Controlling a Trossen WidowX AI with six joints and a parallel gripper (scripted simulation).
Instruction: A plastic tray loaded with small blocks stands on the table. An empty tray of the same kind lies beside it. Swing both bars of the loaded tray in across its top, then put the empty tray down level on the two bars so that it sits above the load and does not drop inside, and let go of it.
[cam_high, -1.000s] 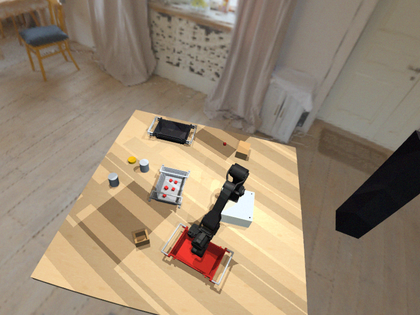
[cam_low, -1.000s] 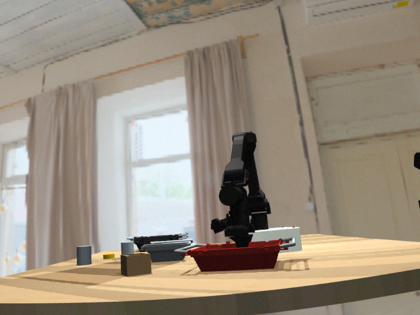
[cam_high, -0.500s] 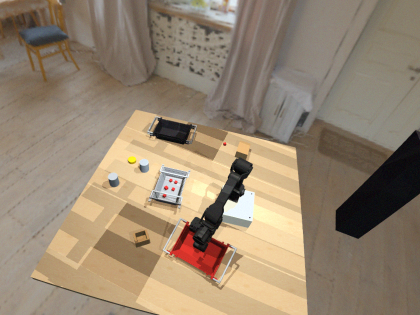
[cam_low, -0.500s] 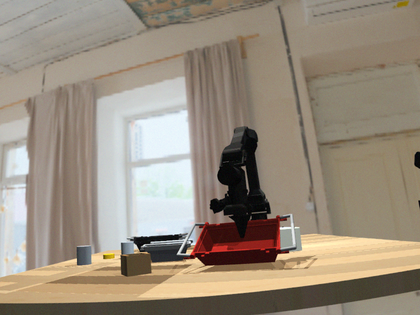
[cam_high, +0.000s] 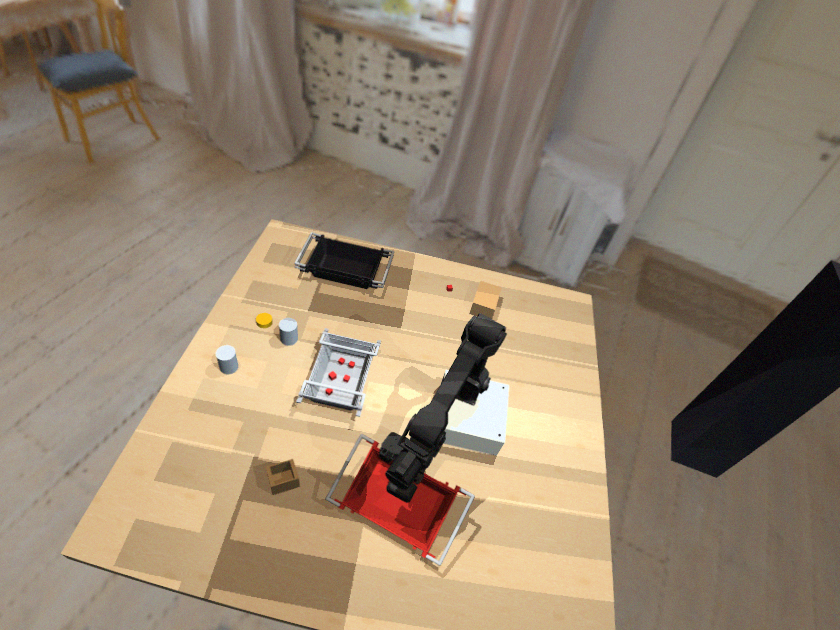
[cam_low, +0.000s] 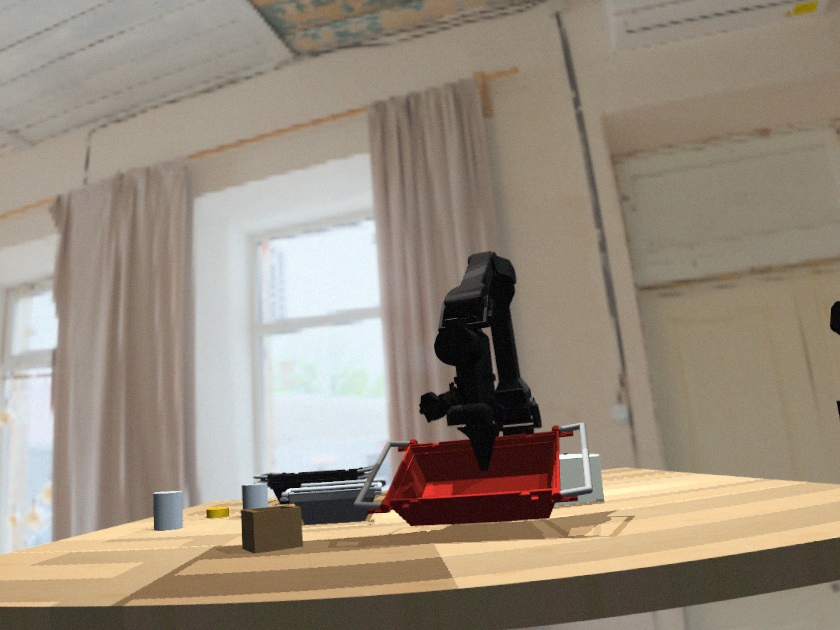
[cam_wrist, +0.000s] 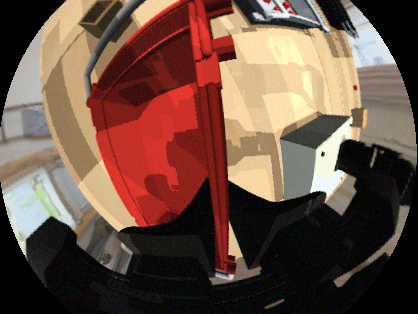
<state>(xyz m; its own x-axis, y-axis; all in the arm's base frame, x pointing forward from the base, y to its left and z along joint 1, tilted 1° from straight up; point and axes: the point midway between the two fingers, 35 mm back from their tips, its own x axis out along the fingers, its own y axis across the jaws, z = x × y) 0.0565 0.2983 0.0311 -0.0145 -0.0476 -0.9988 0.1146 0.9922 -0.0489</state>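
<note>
Now: gripper tip 10 mm short of the red tray and 70 mm to the right of it. From my gripper tip the other things lie so: wooden block 10 mm behind, 740 mm to the right, 50 mm below; small box 300 mm ahead, 120 mm to the left, 70 mm below; yellow disc 630 mm ahead, 320 mm to the right, 70 mm below.
</note>
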